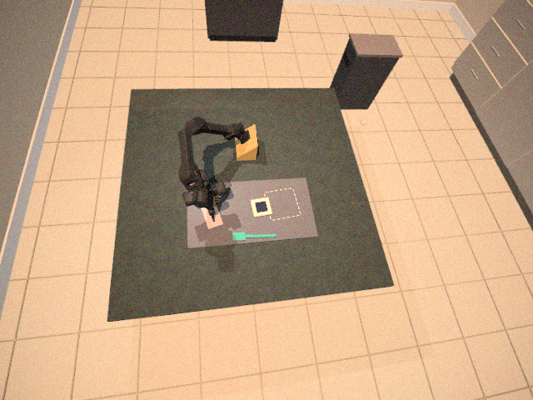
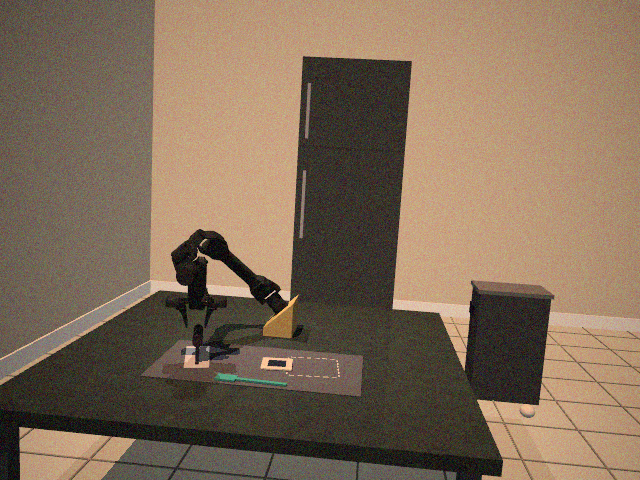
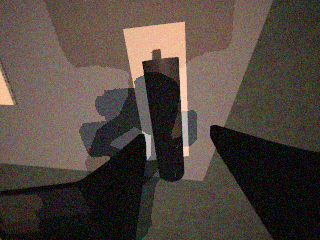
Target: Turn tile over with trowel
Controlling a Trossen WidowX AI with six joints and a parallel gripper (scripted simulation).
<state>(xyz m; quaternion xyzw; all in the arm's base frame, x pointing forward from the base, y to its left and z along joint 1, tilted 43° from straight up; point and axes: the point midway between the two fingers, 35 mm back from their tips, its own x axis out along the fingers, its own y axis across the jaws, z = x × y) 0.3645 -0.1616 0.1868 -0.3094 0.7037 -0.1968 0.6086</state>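
The trowel lies 2 cm behind my gripper tip and 6 cm below it. Also, from my gripper tip: tile: 3 cm ahead, 27 cm to the left, 9 cm below; grey mat: 4 cm ahead, 22 cm to the left, 12 cm below; green flat tool: 17 cm ahead, 18 cm to the left, 9 cm below.
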